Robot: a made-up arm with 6 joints.
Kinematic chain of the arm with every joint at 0, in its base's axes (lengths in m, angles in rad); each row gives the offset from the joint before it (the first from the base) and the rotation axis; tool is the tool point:
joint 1: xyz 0 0 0.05 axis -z
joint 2: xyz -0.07 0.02 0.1 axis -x
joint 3: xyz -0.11 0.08 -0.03 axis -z
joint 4: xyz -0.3 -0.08 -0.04 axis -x
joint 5: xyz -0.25 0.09 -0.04 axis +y
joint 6: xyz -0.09 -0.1 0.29 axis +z
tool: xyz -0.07 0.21 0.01
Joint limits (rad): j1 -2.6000..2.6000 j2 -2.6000..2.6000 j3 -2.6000..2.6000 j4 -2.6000..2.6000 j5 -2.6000..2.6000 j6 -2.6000..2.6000
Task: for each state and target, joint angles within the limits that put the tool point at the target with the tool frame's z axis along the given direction. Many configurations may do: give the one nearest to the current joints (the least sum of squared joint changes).
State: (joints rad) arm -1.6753 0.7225 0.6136 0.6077 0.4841 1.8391
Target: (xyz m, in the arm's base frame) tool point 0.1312 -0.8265 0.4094 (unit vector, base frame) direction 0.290 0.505 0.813
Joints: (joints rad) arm -1.8083 -0.1709 0.4708 -0.0425 0.5155 2.2290
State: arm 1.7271 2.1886 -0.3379 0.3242 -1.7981 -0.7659
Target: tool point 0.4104 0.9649 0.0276 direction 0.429 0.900 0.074
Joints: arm 2.2100 1.8503 0.0400 0.2712 -1.7858 -0.7385
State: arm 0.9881 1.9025 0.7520 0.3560 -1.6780 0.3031
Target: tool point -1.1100 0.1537 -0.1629 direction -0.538 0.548 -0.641
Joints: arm 0.4642 1.9770 0.4093 0.3218 -1.0378 0.7126
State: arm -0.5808 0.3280 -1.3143 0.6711 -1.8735 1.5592
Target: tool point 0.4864 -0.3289 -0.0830 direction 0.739 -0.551 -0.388
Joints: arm -0.3584 0.2926 -1.7257 0.5866 -2.3667 1.8437
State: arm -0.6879 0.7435 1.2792 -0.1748 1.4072 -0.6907
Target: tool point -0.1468 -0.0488 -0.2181 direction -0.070 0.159 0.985
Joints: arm -1.3453 1.4064 1.4404 0.0531 1.3038 -0.2943
